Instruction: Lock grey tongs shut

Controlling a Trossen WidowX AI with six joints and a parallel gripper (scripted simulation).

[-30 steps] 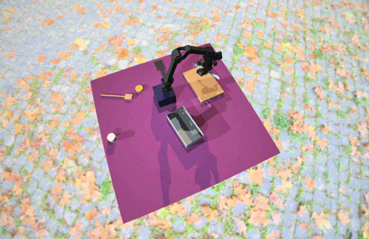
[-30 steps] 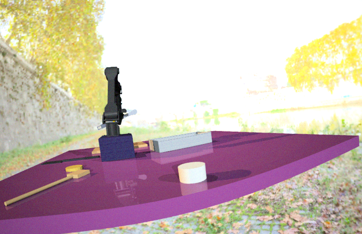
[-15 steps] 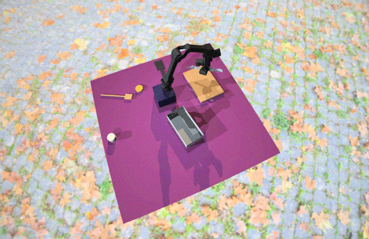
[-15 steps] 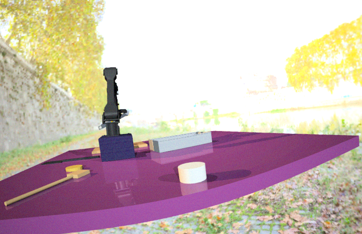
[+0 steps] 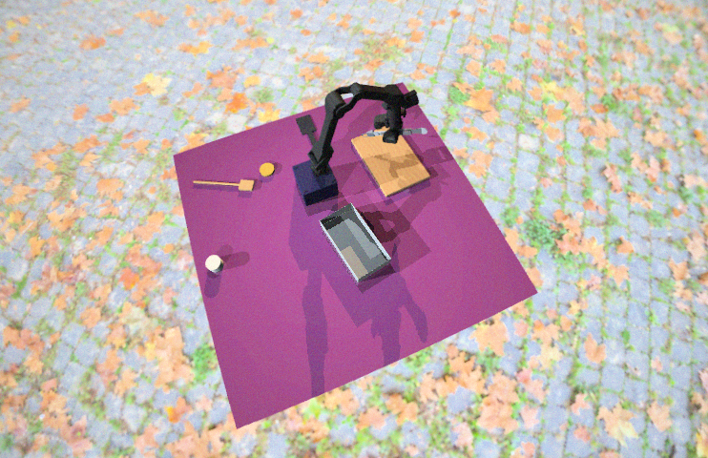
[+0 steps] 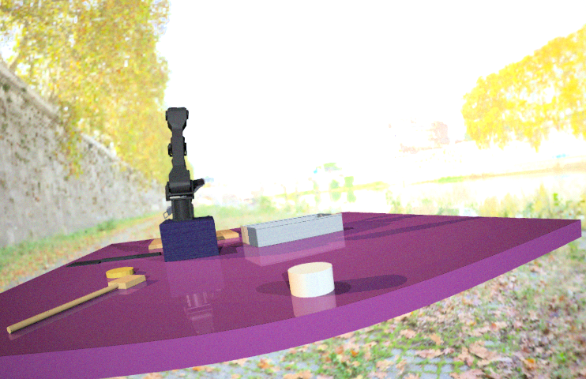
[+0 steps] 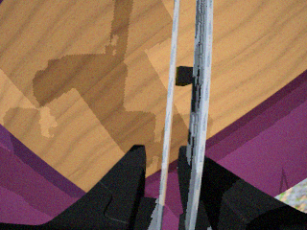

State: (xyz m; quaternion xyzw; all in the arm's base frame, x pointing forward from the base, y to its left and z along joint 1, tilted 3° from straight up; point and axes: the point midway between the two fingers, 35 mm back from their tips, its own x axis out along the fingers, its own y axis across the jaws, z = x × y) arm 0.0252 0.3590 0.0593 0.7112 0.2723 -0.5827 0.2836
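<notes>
Right now my gripper tip is 30 mm to the left of the yellow part, 30 mm past it and 20 mm below it. From my gripper tip the other things lie so: grey roasting tin 360 mm to the right, 320 mm ahead, 120 mm below; then wooden board 140 mm below, 10 mm to the right; then black flat tool 310 mm behind, 300 mm to the right, 140 mm below.
</notes>
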